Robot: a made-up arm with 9 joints. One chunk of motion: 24 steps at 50 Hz.
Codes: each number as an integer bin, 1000 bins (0 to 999) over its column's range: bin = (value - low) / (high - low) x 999, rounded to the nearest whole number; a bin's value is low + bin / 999 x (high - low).
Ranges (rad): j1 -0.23..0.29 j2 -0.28..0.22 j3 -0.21..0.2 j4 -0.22..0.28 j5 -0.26..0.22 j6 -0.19..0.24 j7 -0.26..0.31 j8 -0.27..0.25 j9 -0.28..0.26
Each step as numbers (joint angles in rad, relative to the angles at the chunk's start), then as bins.
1 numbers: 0.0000 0.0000 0.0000 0.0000 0.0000 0.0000 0.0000 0.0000 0.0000
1 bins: 442 559 512 440 541 441 456 519 518
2 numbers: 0.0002 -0.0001 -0.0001 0.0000 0.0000 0.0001 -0.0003 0.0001 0.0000
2 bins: 442 559 511 440 541 442 455 519 518
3 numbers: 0.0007 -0.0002 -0.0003 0.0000 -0.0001 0.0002 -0.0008 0.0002 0.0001
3 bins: 443 559 511 440 541 442 454 519 518
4 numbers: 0.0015 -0.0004 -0.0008 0.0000 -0.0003 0.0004 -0.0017 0.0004 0.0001
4 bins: 445 559 510 440 541 442 453 519 518
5 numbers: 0.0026 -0.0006 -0.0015 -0.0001 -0.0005 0.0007 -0.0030 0.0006 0.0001
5 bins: 447 558 508 439 540 443 450 520 518
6 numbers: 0.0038 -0.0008 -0.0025 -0.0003 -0.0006 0.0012 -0.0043 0.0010 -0.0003
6 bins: 449 558 506 439 540 444 448 521 517
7 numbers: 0.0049 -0.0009 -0.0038 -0.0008 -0.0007 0.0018 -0.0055 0.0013 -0.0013
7 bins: 451 558 502 438 540 446 446 521 516
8 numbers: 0.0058 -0.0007 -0.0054 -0.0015 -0.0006 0.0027 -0.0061 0.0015 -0.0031
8 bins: 453 558 499 437 540 448 445 522 512
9 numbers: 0.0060 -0.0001 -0.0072 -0.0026 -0.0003 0.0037 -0.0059 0.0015 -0.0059
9 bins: 453 559 494 434 541 450 445 522 507
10 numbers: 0.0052 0.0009 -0.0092 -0.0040 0.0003 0.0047 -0.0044 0.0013 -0.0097
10 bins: 452 561 489 432 542 452 448 521 500
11 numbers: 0.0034 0.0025 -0.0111 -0.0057 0.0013 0.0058 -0.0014 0.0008 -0.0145
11 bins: 448 564 485 428 544 455 453 520 491
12 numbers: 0.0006 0.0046 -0.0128 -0.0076 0.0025 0.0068 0.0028 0.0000 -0.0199
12 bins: 443 569 480 424 546 457 461 519 481
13 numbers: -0.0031 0.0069 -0.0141 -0.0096 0.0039 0.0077 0.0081 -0.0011 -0.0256
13 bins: 436 573 477 420 549 459 470 517 471
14 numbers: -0.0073 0.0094 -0.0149 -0.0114 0.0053 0.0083 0.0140 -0.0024 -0.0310
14 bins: 428 578 475 417 552 461 480 514 461
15 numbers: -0.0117 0.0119 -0.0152 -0.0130 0.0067 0.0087 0.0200 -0.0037 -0.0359
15 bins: 419 583 475 414 555 462 491 512 452
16 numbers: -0.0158 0.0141 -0.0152 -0.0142 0.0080 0.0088 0.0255 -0.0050 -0.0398
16 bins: 412 588 475 411 558 462 500 509 444
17 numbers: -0.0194 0.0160 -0.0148 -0.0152 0.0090 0.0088 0.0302 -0.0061 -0.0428
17 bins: 405 591 476 409 560 462 509 507 439
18 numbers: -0.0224 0.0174 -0.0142 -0.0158 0.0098 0.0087 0.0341 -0.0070 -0.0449
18 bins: 399 594 477 408 562 462 515 505 435
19 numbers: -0.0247 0.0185 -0.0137 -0.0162 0.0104 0.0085 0.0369 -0.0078 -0.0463
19 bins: 394 596 478 407 563 461 520 504 432
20 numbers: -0.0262 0.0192 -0.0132 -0.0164 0.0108 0.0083 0.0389 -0.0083 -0.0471
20 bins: 392 598 480 407 564 461 524 503 431
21 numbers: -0.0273 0.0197 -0.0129 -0.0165 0.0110 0.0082 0.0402 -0.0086 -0.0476
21 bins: 389 599 480 407 564 460 526 502 430
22 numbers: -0.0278 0.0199 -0.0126 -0.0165 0.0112 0.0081 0.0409 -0.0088 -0.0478
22 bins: 388 599 481 407 564 460 527 502 430
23 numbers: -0.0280 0.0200 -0.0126 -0.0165 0.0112 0.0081 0.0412 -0.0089 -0.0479
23 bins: 388 599 481 407 564 460 528 502 429
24 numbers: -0.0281 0.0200 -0.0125 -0.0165 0.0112 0.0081 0.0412 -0.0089 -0.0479
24 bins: 388 599 481 407 564 460 528 502 429
